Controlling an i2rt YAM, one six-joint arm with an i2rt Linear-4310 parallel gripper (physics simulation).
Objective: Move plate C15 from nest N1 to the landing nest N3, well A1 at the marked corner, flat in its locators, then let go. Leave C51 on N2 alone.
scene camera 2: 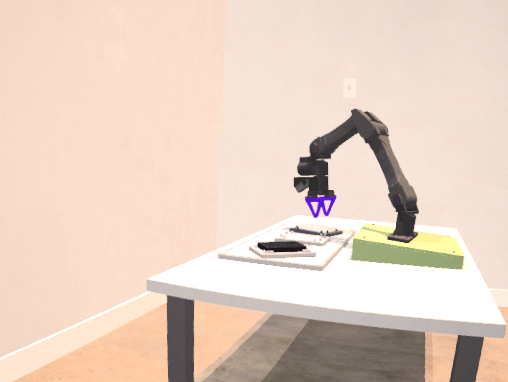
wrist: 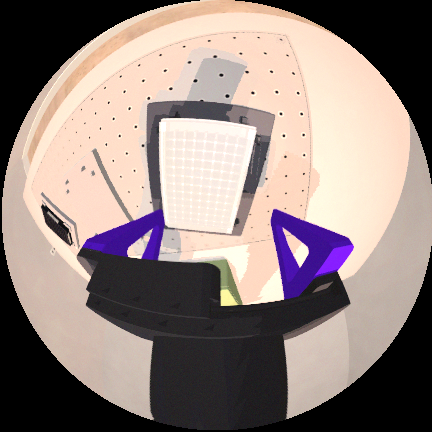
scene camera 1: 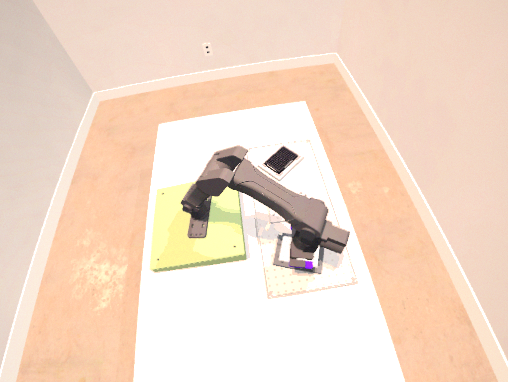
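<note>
A white gridded plate [scene camera 1: 285, 248] [scene camera 2: 314, 228] [wrist: 207, 175] sits in a dark grey nest [scene camera 1: 281, 263] [scene camera 2: 300, 231] [wrist: 155, 165]. A black plate [scene camera 1: 283, 159] [scene camera 2: 281, 246] [wrist: 56, 225] sits on a white nest [scene camera 1: 280, 175] [scene camera 2: 285, 253] at the board's other end. A pale nest [scene camera 2: 305, 239] [wrist: 90, 195] between them holds no plate; the arm partly hides it in scene camera 1. Plate and nest labels and the corner mark are unreadable. My gripper [scene camera 1: 301, 265] [scene camera 2: 321, 215] [wrist: 217, 214] is open and empty above the white plate, roughly square to it, fingertips apart in the wrist view.
The nests stand on a perforated board [scene camera 1: 285, 287] [scene camera 2: 270, 263] [wrist: 260, 55] on the white table [scene camera 1: 200, 320] [scene camera 2: 225, 287]. The arm's base stands on a yellow-green block [scene camera 1: 170, 250] [scene camera 2: 407, 254] [wrist: 219, 267] beside the board. The arm spans from it over the board.
</note>
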